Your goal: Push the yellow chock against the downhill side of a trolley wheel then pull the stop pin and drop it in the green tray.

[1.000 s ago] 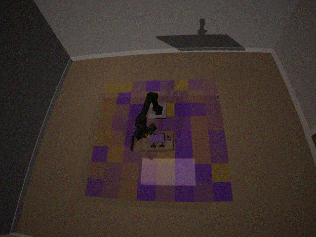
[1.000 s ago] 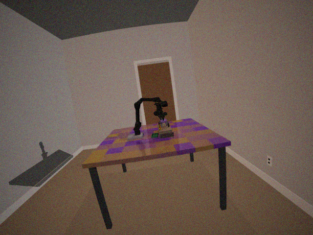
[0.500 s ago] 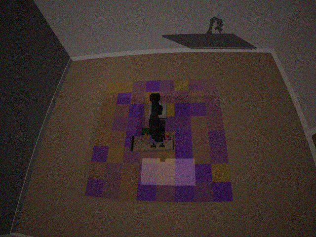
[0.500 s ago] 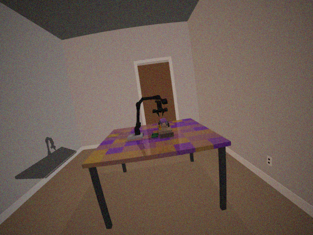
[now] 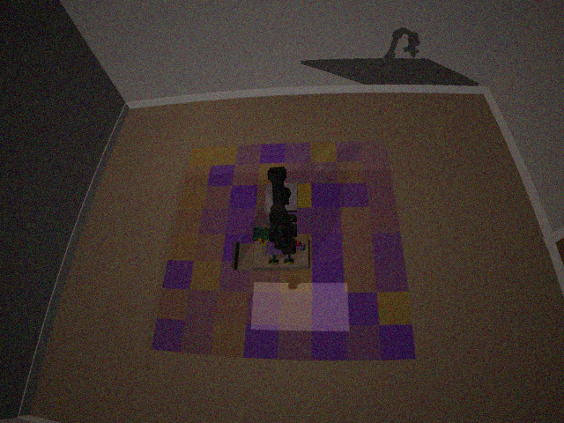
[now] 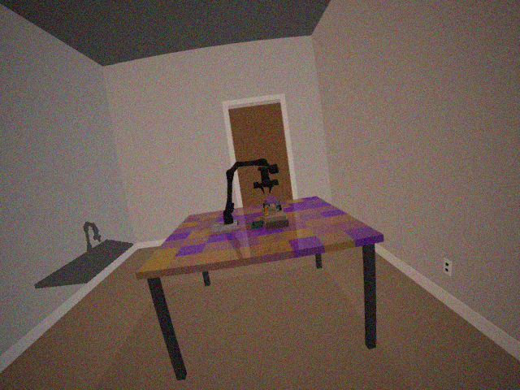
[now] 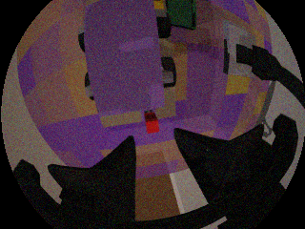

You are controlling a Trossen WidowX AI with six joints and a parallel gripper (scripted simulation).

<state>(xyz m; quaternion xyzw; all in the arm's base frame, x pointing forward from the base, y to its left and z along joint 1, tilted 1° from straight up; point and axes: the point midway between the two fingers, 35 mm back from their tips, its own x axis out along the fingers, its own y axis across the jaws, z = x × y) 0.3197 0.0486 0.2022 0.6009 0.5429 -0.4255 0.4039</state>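
Now: gripper tip 60 mm above the red-headed stop pin and 20 mm to the right of it. The rest, counted from my gripper tip: yellow chock 160 mm to the right, 100 mm below, 50 mm behind; ramp 140 mm below, 80 mm to the right, 10 mm ahead; purple-topped trolley 80 mm to the right, 80 mm below, 10 mm ahead.
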